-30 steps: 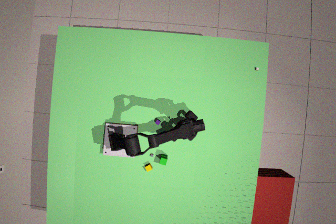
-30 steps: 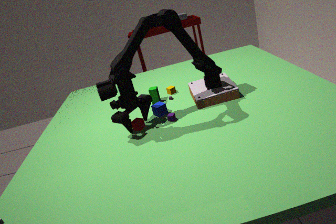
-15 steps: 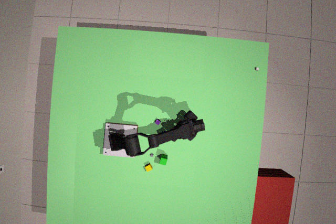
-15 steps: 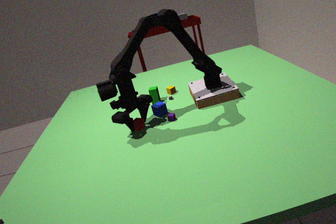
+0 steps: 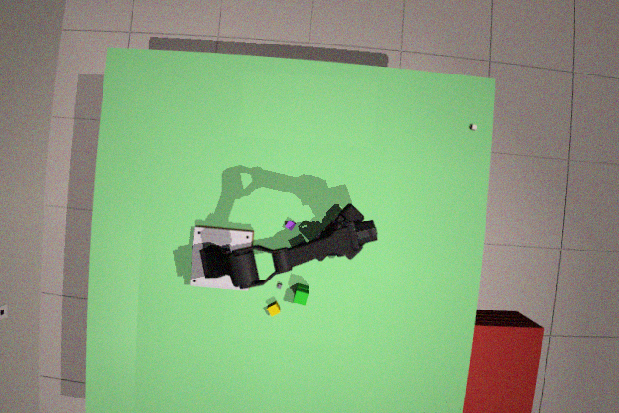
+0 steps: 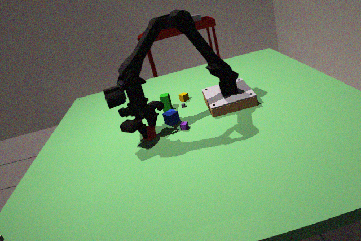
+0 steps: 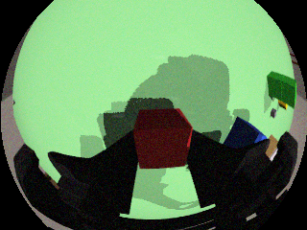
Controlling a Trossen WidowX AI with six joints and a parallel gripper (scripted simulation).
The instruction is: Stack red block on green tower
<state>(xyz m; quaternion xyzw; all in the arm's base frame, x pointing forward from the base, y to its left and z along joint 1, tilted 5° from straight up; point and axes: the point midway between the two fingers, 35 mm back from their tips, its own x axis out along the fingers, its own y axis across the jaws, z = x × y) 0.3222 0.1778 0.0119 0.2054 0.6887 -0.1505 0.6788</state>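
The tiny grey block is 220 mm to the right of my gripper tip and 110 mm behind it. Round my gripper tip: blue block: 90 mm to the right, 80 mm behind, 10 mm above; small purple block: 130 mm behind, 20 mm to the right; red block: 10 mm above.
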